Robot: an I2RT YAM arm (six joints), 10 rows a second.
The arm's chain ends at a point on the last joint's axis. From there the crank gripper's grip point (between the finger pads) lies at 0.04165 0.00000 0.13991 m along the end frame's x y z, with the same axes.
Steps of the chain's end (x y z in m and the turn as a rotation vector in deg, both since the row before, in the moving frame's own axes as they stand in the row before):
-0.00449, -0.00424, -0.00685, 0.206, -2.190, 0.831
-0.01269, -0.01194, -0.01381, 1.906, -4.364, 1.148
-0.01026, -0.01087, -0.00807, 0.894, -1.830, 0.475
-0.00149, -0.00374, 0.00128, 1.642, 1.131, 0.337
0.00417, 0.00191, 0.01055, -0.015, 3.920, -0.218
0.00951, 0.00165, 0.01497, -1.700, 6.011, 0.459
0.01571, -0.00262, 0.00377, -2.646, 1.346, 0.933
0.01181, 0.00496, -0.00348, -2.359, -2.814, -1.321
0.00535, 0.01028, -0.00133, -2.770, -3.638, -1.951
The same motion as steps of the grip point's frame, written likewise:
-0.00987, -0.00418, -0.00536, 0.206, -2.190, 0.831
-0.02342, -0.01591, -0.01111, 1.906, -4.364, 1.148
-0.01474, -0.01274, -0.00683, 0.894, -1.830, 0.475
0.00127, -0.00748, 0.00038, 1.642, 1.131, 0.337
0.01364, 0.00177, 0.00738, -0.015, 3.920, -0.218
0.02391, 0.00612, 0.00977, -1.700, 6.011, 0.459
0.01893, 0.00452, 0.00259, -2.646, 1.346, 0.933
0.00495, 0.00988, -0.00170, -2.359, -2.814, -1.321
-0.00352, 0.01583, 0.00090, -2.770, -3.638, -1.951

